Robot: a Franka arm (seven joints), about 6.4 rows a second.
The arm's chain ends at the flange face. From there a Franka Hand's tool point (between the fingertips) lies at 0.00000 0.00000 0.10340 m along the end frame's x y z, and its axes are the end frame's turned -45 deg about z.
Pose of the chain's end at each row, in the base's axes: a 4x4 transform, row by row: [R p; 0 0 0 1], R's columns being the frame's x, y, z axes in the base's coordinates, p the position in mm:
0.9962, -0.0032, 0.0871, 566.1; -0.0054, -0.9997, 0.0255, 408.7; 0.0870, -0.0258, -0.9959, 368.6; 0, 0, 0, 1
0.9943, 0.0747, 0.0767, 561.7; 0.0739, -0.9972, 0.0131, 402.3; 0.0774, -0.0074, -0.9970, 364.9; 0, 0, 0, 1
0.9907, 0.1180, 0.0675, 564.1; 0.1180, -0.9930, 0.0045, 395.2; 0.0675, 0.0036, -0.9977, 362.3; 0, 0, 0, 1
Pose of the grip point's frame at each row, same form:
0.7067, 0.7022, 0.0871, 575.1; 0.7031, -0.7107, 0.0255, 411.3; 0.0798, 0.0433, -0.9959, 265.6; 0, 0, 0, 1
0.6503, 0.7559, 0.0767, 569.6; 0.7574, -0.6529, 0.0131, 403.7; 0.0600, 0.0495, -0.9970, 261.8; 0, 0, 0, 1
0.6171, 0.7840, 0.0675, 571.1; 0.7856, -0.6187, 0.0045, 395.7; 0.0452, 0.0503, -0.9977, 259.1; 0, 0, 0, 1

